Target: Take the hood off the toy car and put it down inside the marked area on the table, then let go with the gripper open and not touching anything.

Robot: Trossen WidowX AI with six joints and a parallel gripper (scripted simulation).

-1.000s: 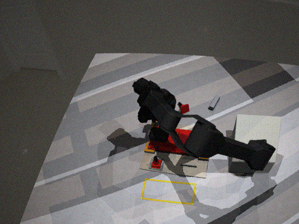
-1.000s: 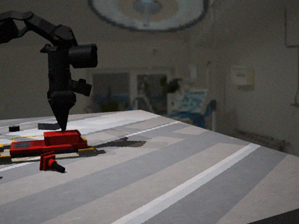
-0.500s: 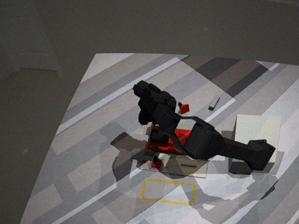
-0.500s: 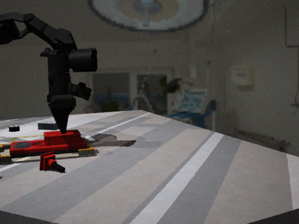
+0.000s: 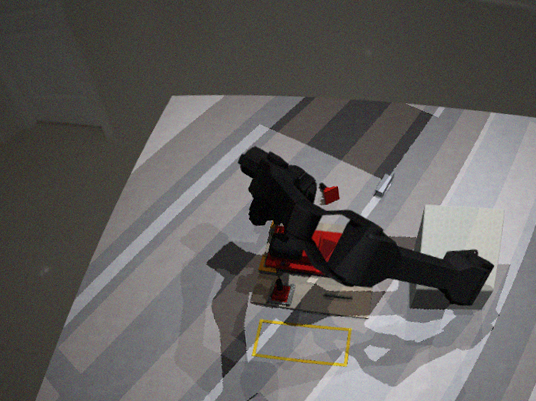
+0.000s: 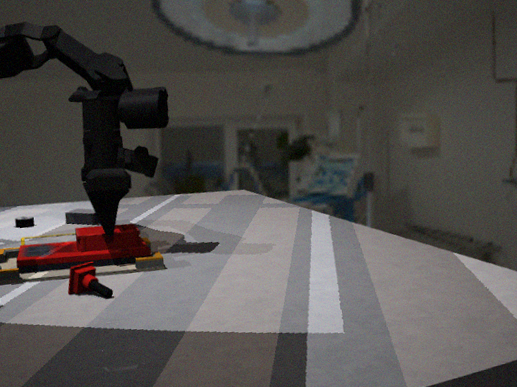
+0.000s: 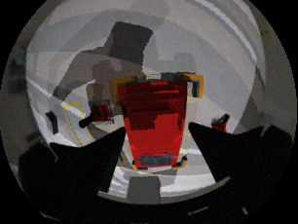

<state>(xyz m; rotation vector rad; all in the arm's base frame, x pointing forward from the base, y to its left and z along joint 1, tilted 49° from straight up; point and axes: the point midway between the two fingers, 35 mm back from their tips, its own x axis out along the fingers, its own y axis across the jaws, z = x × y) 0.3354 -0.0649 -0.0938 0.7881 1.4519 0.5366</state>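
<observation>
My gripper tip is now 10 mm above the red hood. Also, from my gripper tip: dark disc 410 mm to the left, 90 mm behind, 40 mm below; grey engine block 20 mm below, 10 mm to the left; grey bar 210 mm behind, 200 mm to the right, 40 mm below.
</observation>
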